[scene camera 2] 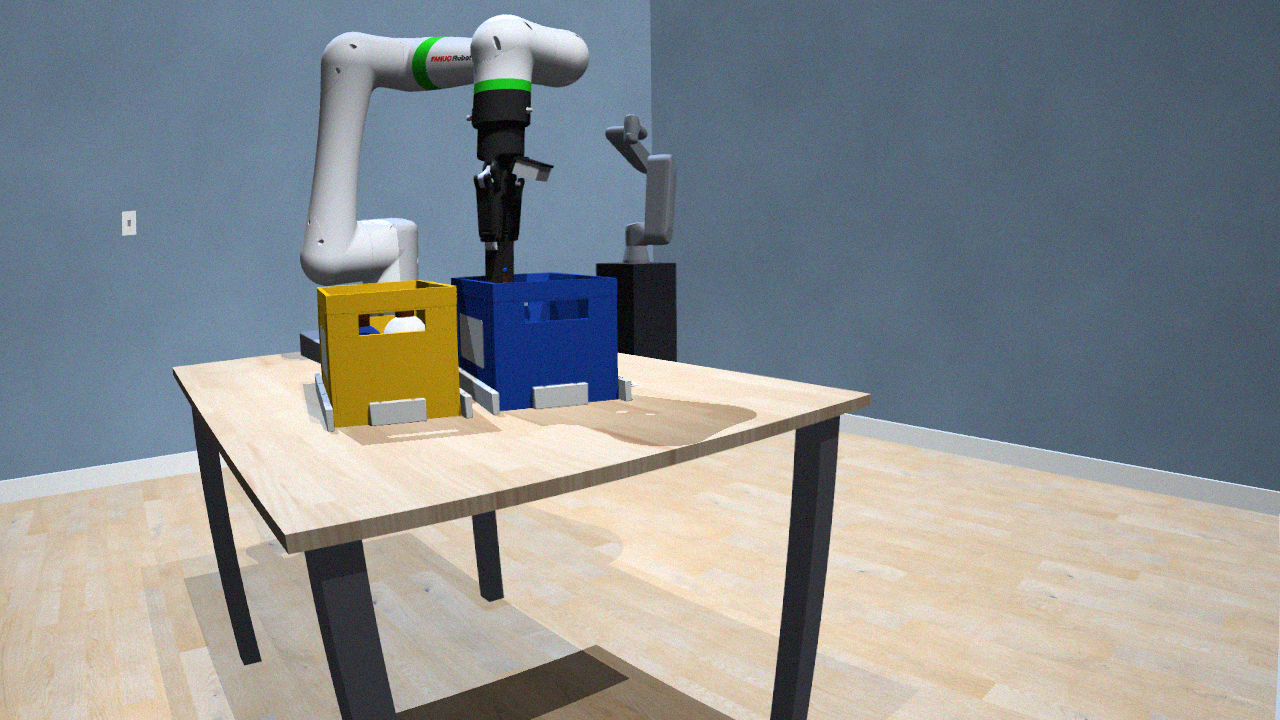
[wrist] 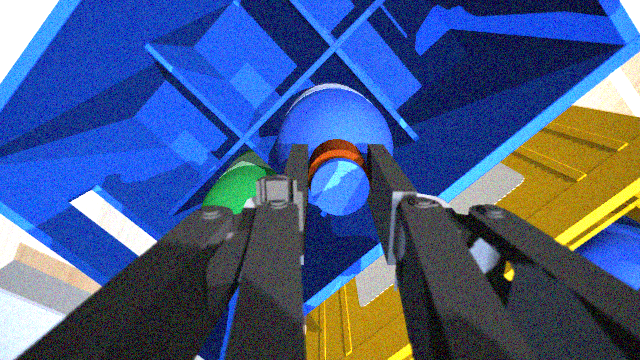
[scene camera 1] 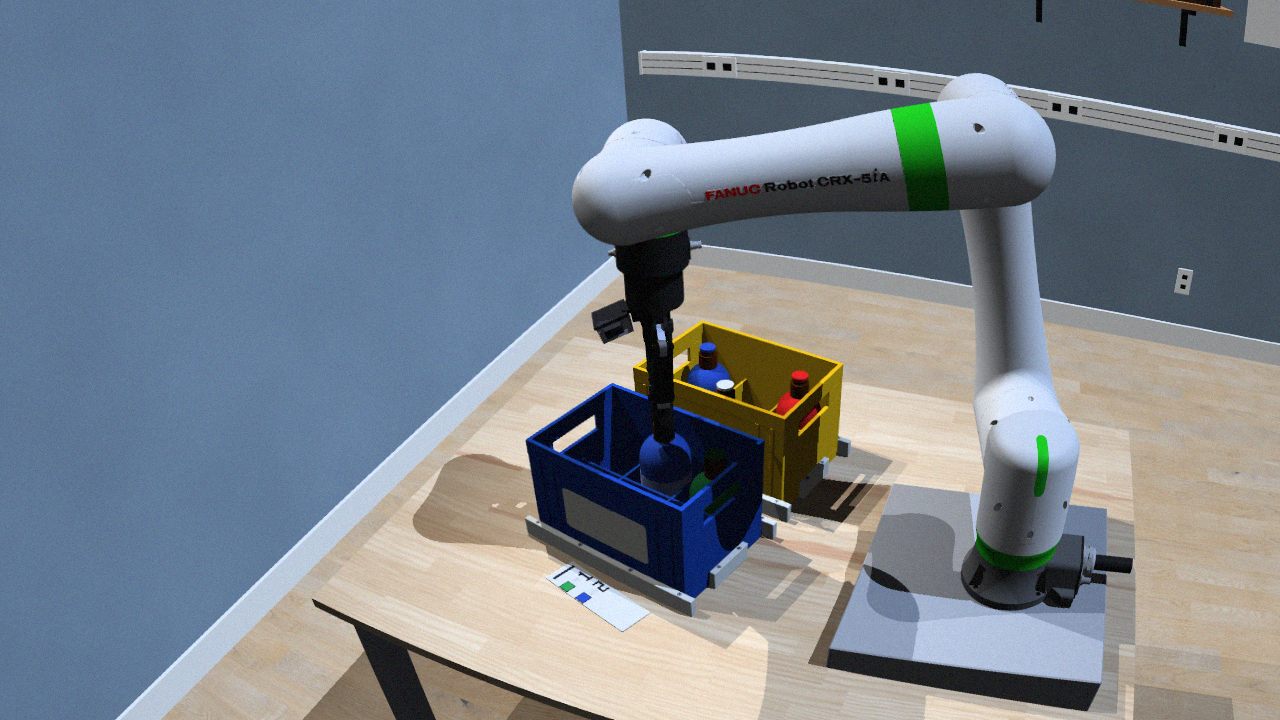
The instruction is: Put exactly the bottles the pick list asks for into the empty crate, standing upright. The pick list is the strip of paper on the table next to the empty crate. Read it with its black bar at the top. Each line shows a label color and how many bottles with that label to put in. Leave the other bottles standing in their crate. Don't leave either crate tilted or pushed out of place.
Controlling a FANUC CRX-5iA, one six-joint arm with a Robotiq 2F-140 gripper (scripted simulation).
Path:
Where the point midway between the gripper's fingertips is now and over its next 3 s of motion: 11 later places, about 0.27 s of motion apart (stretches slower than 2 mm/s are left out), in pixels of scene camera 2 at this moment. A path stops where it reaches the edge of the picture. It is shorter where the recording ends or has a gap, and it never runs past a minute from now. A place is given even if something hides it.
My gripper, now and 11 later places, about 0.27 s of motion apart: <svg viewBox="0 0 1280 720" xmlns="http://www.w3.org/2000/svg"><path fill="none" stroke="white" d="M499 284L499 286L499 288L499 290L500 293L500 295L500 298L500 300L500 301L499 293L499 280L499 267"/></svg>

